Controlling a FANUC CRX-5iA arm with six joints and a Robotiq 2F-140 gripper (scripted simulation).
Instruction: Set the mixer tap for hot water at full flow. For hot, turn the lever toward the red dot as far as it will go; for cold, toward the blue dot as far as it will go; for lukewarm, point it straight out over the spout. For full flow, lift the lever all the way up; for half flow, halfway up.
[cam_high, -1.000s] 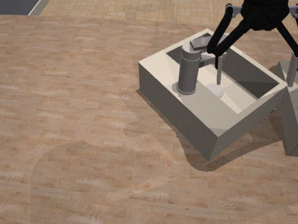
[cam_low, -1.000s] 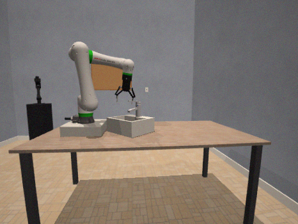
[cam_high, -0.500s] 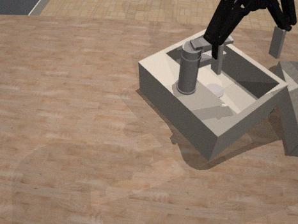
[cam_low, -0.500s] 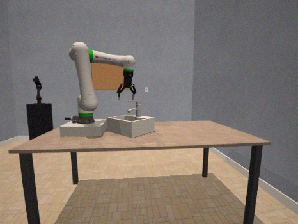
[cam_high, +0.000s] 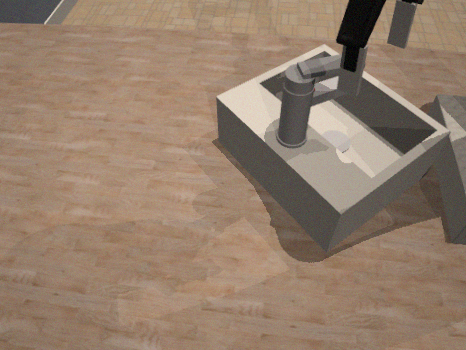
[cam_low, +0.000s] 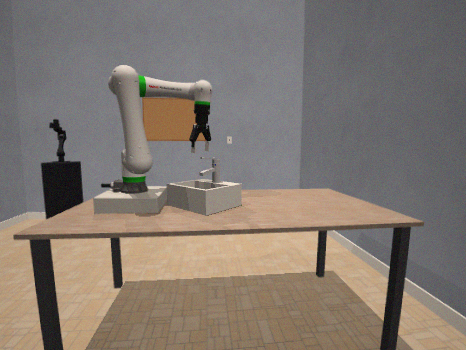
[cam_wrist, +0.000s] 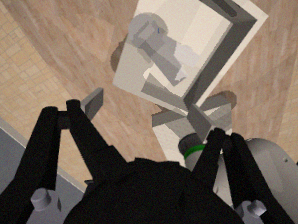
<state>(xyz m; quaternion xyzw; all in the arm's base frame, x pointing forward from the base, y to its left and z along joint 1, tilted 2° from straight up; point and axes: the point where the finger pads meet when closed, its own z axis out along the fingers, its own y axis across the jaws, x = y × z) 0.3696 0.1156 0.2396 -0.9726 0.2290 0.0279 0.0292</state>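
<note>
Right now the flat lever is 5 cm below my hand, 5 cm ahead of it and 4 cm to the right of it. Also, from my hand: sink basin (28 cm below, 11 cm to the right, 2 cm ahead); then grey mixer tap (9 cm below, 8 cm ahead, 3 cm to the right).
</note>
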